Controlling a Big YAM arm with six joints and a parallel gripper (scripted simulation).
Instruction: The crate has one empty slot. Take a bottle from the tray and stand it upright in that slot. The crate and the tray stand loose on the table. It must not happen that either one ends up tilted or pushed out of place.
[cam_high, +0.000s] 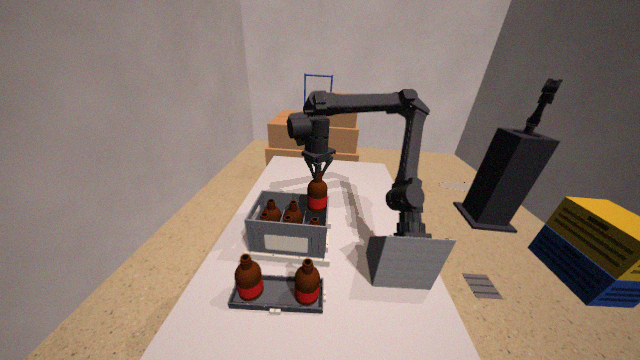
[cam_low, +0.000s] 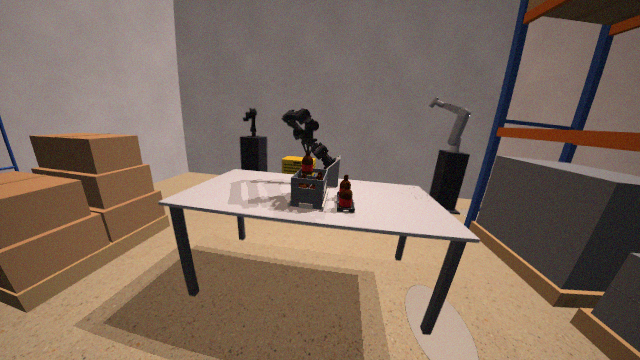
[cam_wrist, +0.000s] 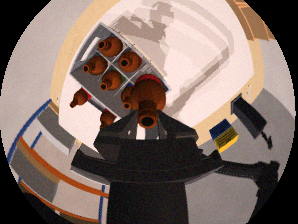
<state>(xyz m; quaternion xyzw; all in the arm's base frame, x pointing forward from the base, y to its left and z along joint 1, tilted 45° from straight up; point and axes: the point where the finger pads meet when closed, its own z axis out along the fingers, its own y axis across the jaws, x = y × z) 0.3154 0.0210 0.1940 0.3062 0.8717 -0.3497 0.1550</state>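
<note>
Now: the brown bottle 60 mm below my hand. Also, from my hand: grey crate: 90 mm ahead, 50 mm to the left, 210 mm below; then dark tray: 80 mm ahead, 270 mm to the left, 280 mm below.
</note>
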